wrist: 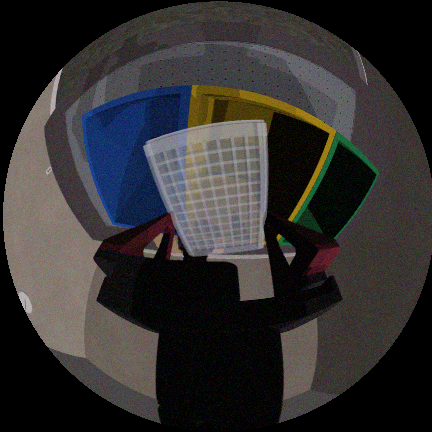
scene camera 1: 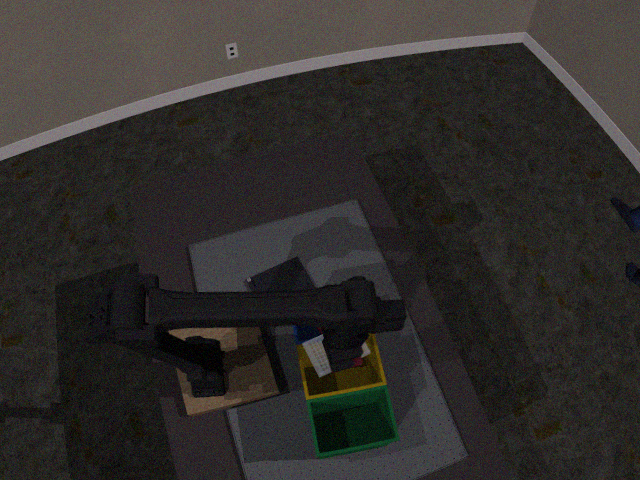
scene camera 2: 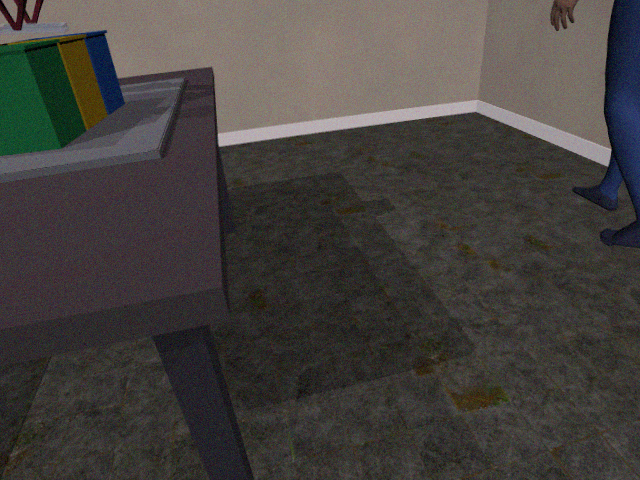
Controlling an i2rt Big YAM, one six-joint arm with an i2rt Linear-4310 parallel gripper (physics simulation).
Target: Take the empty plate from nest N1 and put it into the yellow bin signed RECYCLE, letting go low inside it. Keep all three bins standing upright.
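Pixels of known places: gripper, between the fingertips: point(wrist: 218, 216) point(scene camera 1: 330, 350) point(scene camera 2: 25, 28); arm's base, origin of its link: point(scene camera 1: 207, 374).
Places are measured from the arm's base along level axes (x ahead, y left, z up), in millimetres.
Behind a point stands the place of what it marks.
My gripper point(scene camera 1: 342, 360) point(scene camera 2: 25, 21) {x 316, y -28, z 178 mm} point(wrist: 218, 216) {x 316, y -28, z 178 mm} is shut on the pale gridded plate point(scene camera 1: 315, 355) {x 282, y -33, z 178 mm} point(scene camera 2: 53, 25) {x 378, y -27, z 178 mm} point(wrist: 225, 185) {x 352, y -26, z 181 mm}, with its red fingers at the two sides. The plate is held slightly above the bins' rims. In the wrist view it overlaps the yellow bin point(scene camera 1: 381, 364) {x 425, y -70, z 154 mm} point(scene camera 2: 82, 77) {x 420, y -61, z 73 mm} point(wrist: 240, 93) {x 420, y -24, z 154 mm} and the wall shared with the blue bin point(scene camera 1: 306, 333) {x 273, y 93, z -24 mm} point(scene camera 2: 105, 74) {x 416, y 66, z 60 mm} point(wrist: 130, 155) {x 314, y 131, z 61 mm}. The green bin point(scene camera 1: 361, 423) {x 377, y -174, z -23 mm} point(scene camera 2: 36, 98) {x 417, y -244, z 68 mm} point(wrist: 350, 175) {x 386, y -243, z 105 mm} stands on the yellow bin's other side. All three bins stand upright. The RECYCLE sign and nest N1 cannot be made out.
A light wooden board point(scene camera 1: 253, 379) {x 120, y -23, z -5 mm} lies near the arm's base. A dark flat object point(scene camera 1: 281, 276) {x 225, y 270, z -14 mm} lies partly behind the arm on the grey mat point(scene camera 1: 232, 253) {x 86, y 373, z -26 mm} point(scene camera 2: 155, 121) {x 566, y -103, z -26 mm}. The arm hides part of the work area. A person's blue legs point(scene camera 2: 622, 103) stand beyond the table point(scene camera 2: 129, 206) {x 646, y -510, z -39 mm}.
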